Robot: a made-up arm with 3 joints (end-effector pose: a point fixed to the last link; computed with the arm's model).
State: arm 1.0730 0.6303 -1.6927
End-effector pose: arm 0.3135 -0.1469 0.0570 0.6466 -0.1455 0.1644 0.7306
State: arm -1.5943 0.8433 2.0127
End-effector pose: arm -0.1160 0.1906 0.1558 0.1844 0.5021 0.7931 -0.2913
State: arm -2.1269 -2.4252 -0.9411
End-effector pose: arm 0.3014 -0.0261 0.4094 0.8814 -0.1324 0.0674 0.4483
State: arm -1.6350 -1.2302 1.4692
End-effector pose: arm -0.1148 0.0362 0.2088 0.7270 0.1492 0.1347 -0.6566
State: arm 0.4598 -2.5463 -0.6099
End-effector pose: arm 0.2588 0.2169 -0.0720 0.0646 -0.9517 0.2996 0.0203
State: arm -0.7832 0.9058 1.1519
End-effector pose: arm -0.0847 0.1595 -0.1698 0.5570 0.6270 0.4072 -0.3617
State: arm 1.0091 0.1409 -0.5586
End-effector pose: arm 0.2505 -0.2642 0.2199 0.8721 -0.4043 0.1160 0.2501
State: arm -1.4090 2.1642 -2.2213
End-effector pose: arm 0.2508 0.1598 0.1002 0.0951 -0.4338 0.8752 0.1919
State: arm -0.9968 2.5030 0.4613
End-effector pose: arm 0.0379 0.5035 0.1518 0.1734 -0.9579 -0.2250 -0.0407
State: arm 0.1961 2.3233 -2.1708
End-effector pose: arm 0.2590 -0.0581 -0.0272 0.2266 0.4078 -0.7731 0.4296
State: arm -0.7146 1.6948 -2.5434
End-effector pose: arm 0.1908 0.0579 0.0775 0.1055 0.2751 -0.8923 0.3421
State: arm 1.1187 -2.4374 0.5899
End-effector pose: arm 0.0109 0.0962 -0.1559 0.1969 0.9363 0.2845 -0.0598
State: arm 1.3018 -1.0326 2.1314
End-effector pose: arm -0.1076 -0.1360 0.0094 0.1900 -0.4450 -0.8048 -0.3437
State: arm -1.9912 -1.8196 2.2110
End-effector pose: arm -0.1003 0.1588 0.3373 0.4470 0.0385 0.0766 -0.8904
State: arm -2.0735 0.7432 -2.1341
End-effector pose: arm 0.2646 0.0723 0.2711 0.0781 0.4764 -0.8643 0.1416
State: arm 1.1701 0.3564 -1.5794
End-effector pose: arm 0.3196 -0.1575 0.0860 0.6466 -0.2786 0.2810 0.6522
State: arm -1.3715 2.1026 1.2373
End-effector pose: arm -0.0948 0.4131 0.1872 0.1348 -0.8034 -0.5719 -0.0960
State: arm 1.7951 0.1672 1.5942
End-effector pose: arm -0.1209 -0.1513 0.2578 0.4798 -0.5080 -0.5201 -0.4912
